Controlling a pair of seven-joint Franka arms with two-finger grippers.
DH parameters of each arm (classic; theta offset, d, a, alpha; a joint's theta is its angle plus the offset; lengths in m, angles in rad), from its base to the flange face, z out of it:
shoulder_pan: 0 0.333 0 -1.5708
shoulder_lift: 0 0 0 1.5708
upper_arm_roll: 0 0.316 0.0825 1.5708
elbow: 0 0 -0.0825 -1.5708
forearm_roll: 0 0.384 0 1.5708
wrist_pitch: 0 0 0.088 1.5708
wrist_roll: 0 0.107 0 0
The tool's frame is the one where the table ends.
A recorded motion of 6 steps. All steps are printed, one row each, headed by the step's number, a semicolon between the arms.
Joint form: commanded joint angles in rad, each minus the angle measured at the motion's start. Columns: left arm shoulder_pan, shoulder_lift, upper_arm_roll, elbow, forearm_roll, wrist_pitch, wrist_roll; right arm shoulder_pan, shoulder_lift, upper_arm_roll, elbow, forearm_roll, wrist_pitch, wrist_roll.
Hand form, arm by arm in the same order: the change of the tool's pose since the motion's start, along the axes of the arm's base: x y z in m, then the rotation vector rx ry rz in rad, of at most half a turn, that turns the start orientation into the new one. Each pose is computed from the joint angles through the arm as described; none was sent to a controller.
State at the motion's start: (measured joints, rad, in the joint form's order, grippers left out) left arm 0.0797 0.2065 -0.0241 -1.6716 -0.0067 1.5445 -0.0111; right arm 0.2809 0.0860 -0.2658 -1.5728 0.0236 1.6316 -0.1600
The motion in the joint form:
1: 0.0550 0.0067 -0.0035 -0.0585 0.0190 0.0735 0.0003; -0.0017 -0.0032 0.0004 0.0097 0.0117 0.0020 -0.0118
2: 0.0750 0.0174 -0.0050 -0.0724 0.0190 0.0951 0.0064; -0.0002 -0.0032 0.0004 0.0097 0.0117 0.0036 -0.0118
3: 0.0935 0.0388 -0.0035 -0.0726 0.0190 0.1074 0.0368; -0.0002 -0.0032 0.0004 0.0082 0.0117 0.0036 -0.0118
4: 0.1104 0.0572 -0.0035 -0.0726 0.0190 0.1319 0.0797; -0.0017 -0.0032 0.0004 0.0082 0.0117 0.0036 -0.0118
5: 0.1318 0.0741 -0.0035 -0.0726 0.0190 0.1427 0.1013; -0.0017 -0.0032 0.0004 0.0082 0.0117 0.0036 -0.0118
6: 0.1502 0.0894 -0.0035 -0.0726 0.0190 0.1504 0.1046; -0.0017 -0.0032 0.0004 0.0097 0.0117 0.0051 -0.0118
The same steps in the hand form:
1: -0.0029 0.0320 -0.0260 0.0175 -0.0070 0.0448; 0.0000 0.0003 0.0066 0.0130 -0.0147 0.0098
2: -0.0032 0.0429 -0.0372 0.0146 -0.0041 0.0574; 0.0001 0.0012 0.0067 0.0130 -0.0163 0.0113
3: -0.0015 0.0549 -0.0493 0.0033 0.0042 0.0485; 0.0001 0.0012 0.0060 0.0130 -0.0148 0.0112
4: 0.0013 0.0655 -0.0590 -0.0104 -0.0036 0.0248; 0.0001 0.0003 0.0060 0.0130 -0.0148 0.0097
5: 0.0015 0.0785 -0.0685 -0.0189 0.0013 0.0258; 0.0001 0.0003 0.0060 0.0130 -0.0148 0.0097
6: 0.0011 0.0896 -0.0773 -0.0218 0.0084 0.0411; 0.0003 0.0003 0.0069 0.0130 -0.0178 0.0098

